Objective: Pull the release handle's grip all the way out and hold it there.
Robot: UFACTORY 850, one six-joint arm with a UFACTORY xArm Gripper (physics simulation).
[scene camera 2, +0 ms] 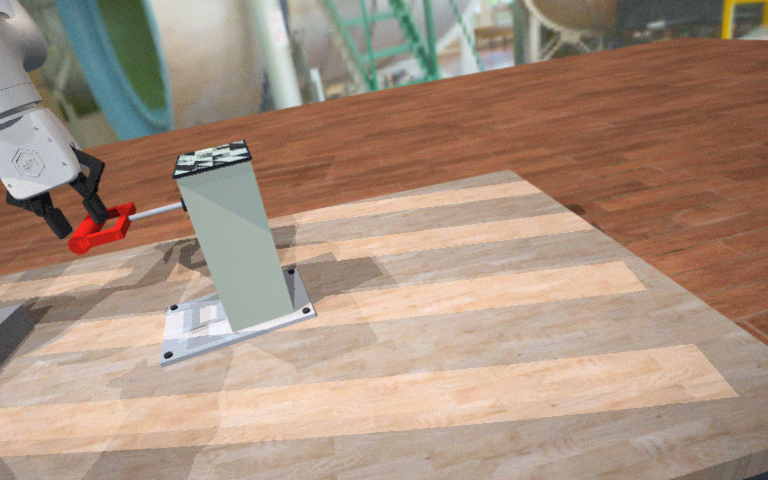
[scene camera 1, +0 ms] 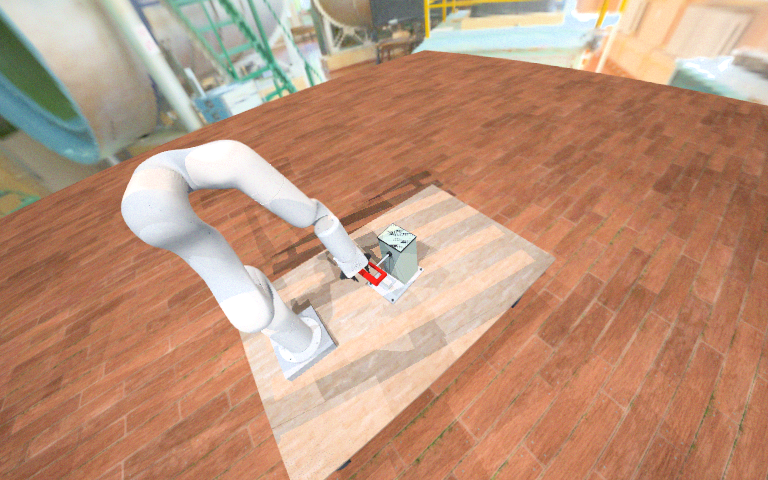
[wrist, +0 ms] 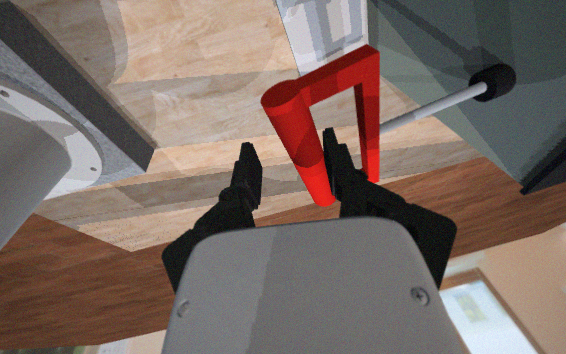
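Observation:
The release handle is a red frame whose round grip bar [scene camera 1: 370, 277] [scene camera 2: 84, 234] [wrist: 300, 145] stands away from a pale green box [scene camera 1: 403, 266] [scene camera 2: 232, 243] [wrist: 520, 125]. A grey rod [scene camera 1: 384, 260] [scene camera 2: 155, 211] [wrist: 430, 107] shows between the frame and the black collar on the box. My gripper [scene camera 1: 360, 271] [scene camera 2: 82, 226] [wrist: 289, 149] is shut on the grip, with its fingers wide apart. One finger passes inside the red frame, against the bar. The other is on the outer side, where the wrist view shows a gap beside the bar.
The box stands on a light base plate [scene camera 1: 393, 294] [scene camera 2: 198, 342] with dark bolts, on the wooden table [scene camera 1: 481, 226] [scene camera 2: 509, 316]. The arm's grey mounting block [scene camera 1: 311, 362] [scene camera 2: 11, 333] [wrist: 90, 95] is on the handle's side of the box.

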